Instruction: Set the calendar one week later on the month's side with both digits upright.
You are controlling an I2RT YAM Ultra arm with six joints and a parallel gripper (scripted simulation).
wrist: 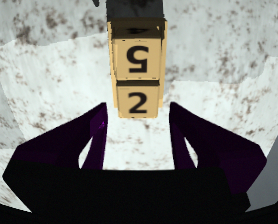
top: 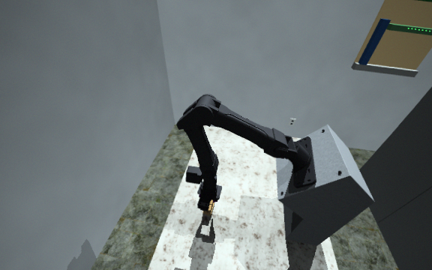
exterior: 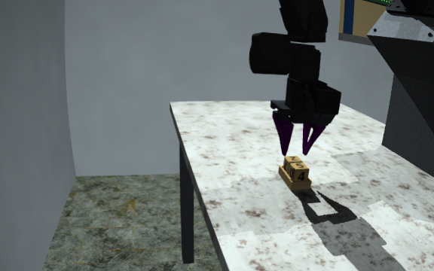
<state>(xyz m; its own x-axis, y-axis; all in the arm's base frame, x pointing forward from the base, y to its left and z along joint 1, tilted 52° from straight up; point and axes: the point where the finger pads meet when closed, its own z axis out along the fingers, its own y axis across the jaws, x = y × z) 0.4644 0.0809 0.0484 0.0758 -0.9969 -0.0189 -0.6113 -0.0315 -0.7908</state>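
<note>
Right now my hand is 3 cm above the wooden digit cube.
</note>
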